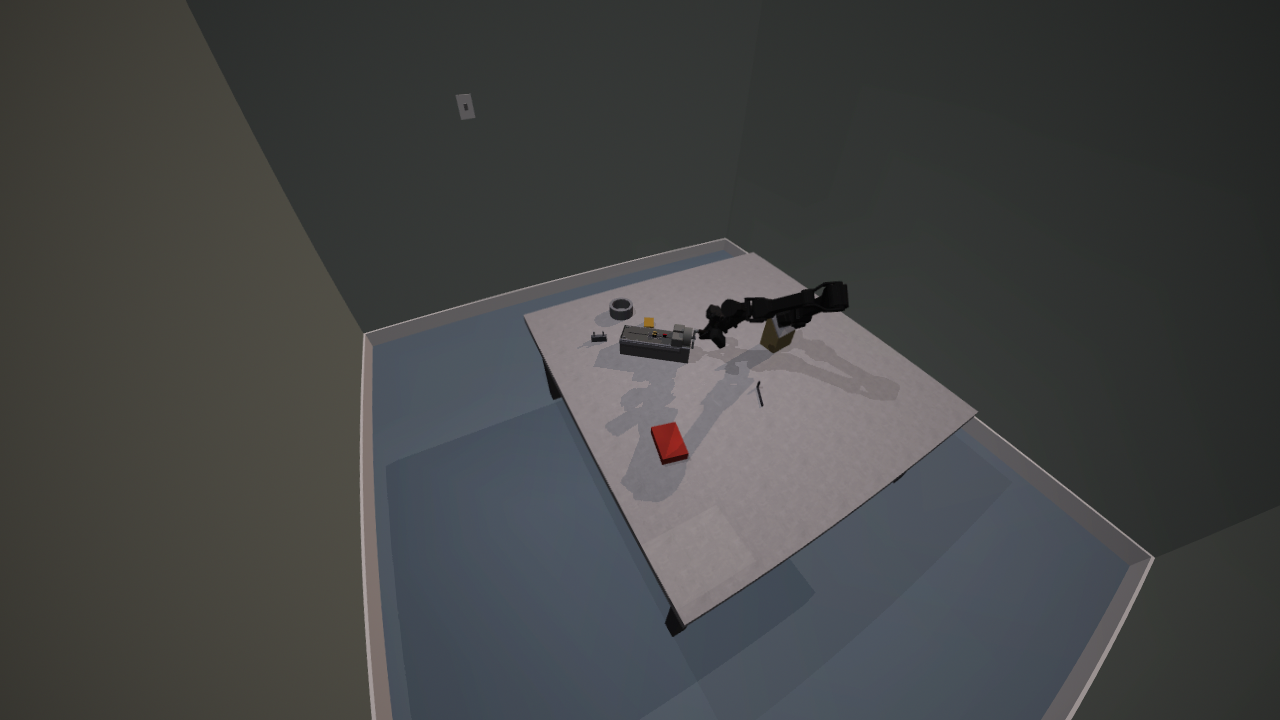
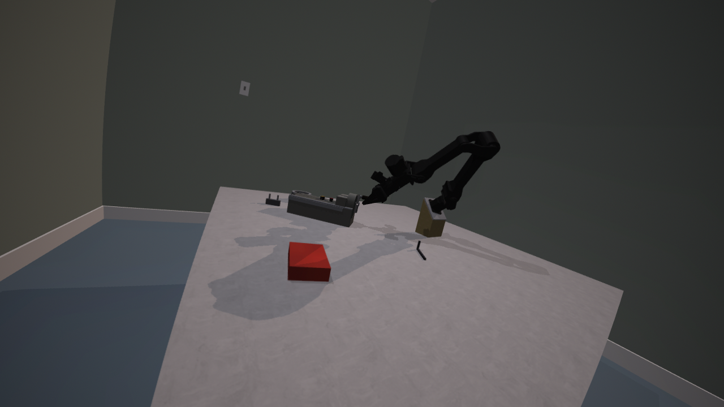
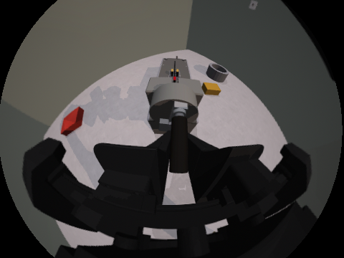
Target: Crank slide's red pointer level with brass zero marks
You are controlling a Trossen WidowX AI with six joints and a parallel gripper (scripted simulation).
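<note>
Now: gripper tip 10 cm short of the red pointer, 7 cm to the left of it and 1 cm above it. From my gripper tip the other things lie so: black crank handle (1 cm behind, 1 cm to the left, 2 cm above); then yellow block (8 cm ahead, 24 cm to the right, 8 cm below); then black bent key (10 cm behind, 25 cm to the left, 8 cm below).
</note>
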